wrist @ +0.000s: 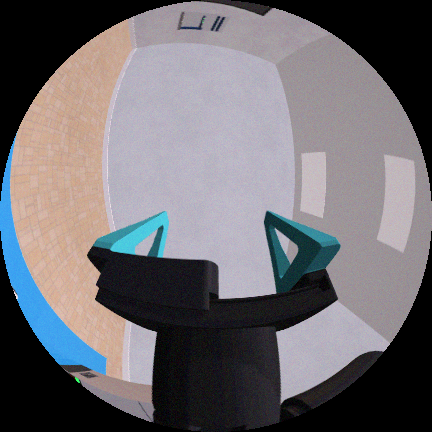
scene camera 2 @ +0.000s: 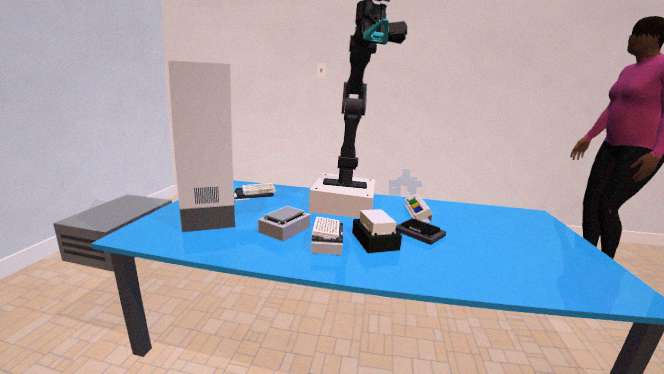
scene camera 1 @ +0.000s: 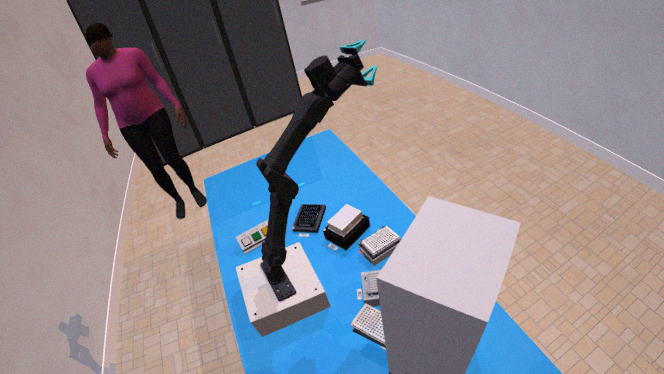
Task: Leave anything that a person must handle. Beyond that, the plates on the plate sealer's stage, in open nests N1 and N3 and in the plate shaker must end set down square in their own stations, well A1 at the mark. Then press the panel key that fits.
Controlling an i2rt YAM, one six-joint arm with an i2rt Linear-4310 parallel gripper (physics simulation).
Labels:
same spot on tall grey cabinet: (wrist: 142, 392) = (scene camera 2: 205, 116)

